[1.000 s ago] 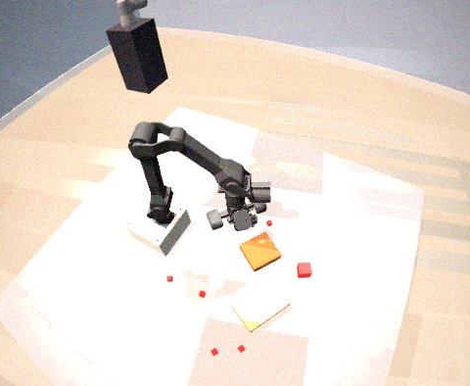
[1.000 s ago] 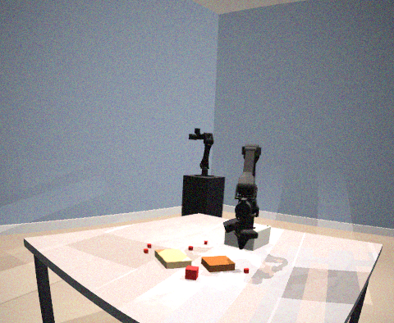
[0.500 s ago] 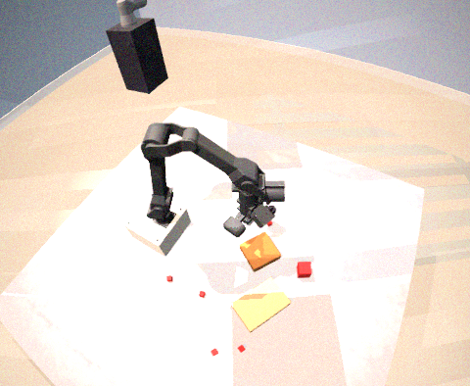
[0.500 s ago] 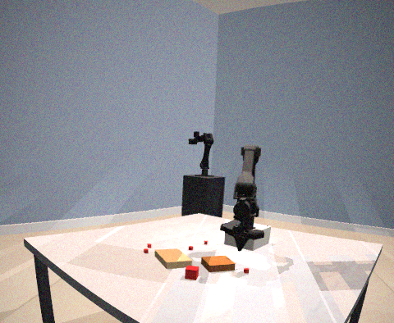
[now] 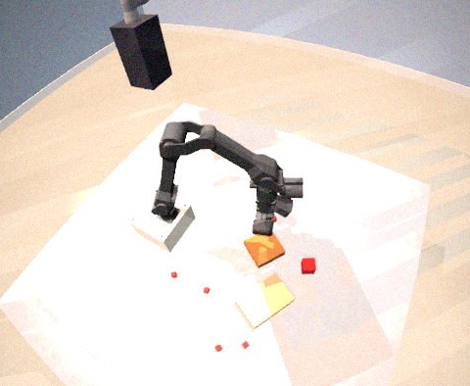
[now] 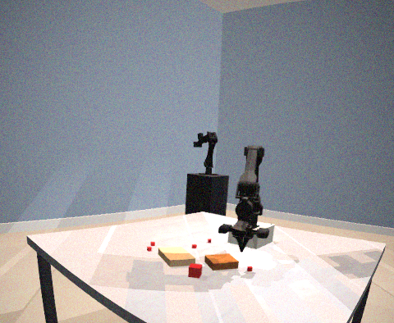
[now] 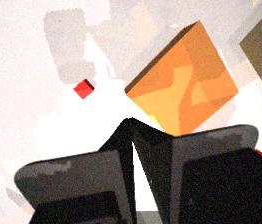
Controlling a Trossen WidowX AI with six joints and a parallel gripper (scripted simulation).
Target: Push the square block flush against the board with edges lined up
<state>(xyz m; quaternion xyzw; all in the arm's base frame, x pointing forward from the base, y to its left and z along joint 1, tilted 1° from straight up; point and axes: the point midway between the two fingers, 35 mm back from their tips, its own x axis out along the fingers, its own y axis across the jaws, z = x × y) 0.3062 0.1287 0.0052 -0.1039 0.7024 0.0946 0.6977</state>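
Now: the orange square block 7 cm to the right of my gripper tip, 5 cm below it and 3 cm ahead of it. Round my gripper tip: pale cream board 23 cm to the right, 10 cm ahead, 5 cm below; then red cube 19 cm ahead, 7 cm to the right, 5 cm below.
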